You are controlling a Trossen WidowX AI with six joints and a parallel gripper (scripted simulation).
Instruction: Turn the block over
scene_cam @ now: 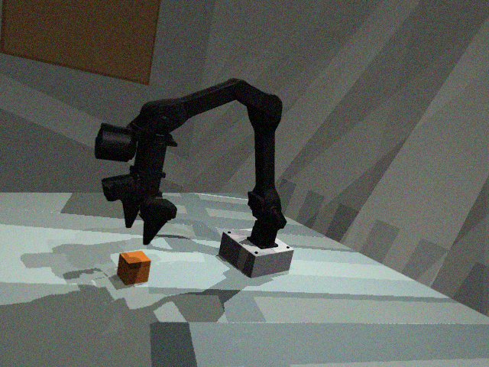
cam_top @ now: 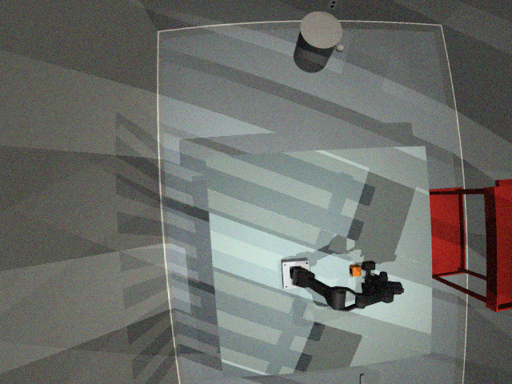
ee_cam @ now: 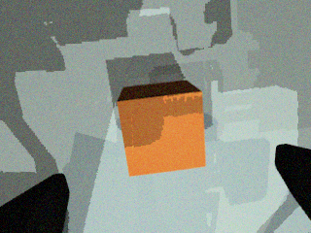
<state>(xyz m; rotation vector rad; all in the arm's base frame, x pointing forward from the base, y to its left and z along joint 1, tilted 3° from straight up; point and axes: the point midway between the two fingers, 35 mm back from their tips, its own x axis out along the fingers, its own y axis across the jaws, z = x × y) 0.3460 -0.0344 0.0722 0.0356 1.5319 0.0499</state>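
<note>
My gripper tip is now 20 mm past the orange block and 70 mm above it.
</note>
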